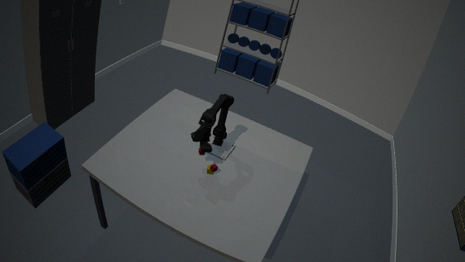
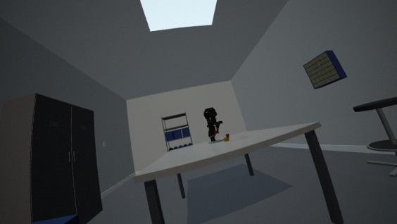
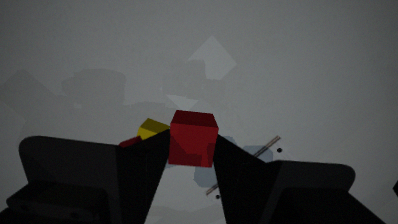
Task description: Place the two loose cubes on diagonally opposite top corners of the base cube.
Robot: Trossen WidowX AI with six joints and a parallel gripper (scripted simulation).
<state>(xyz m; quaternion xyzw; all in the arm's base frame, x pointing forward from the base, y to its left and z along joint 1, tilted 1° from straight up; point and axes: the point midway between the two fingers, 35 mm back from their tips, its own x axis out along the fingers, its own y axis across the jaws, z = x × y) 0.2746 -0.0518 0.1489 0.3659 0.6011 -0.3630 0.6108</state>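
Now: the yellow cube 20 mm ahead of my gripper tip, 80 mm to the left of it and 100 mm below it.
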